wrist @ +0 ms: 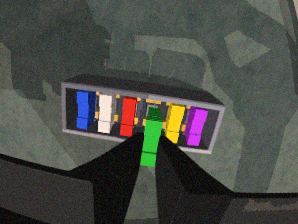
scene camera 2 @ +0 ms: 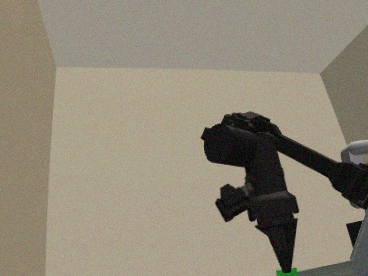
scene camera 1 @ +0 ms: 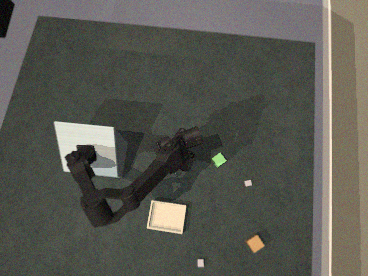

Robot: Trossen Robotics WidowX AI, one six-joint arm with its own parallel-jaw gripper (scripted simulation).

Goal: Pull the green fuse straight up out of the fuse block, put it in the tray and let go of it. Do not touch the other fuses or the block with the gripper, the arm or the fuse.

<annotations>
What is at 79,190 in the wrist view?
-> My gripper.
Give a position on a green fuse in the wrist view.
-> At 153,126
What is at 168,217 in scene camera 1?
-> A beige tray.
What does my gripper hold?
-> A green fuse.
</annotations>
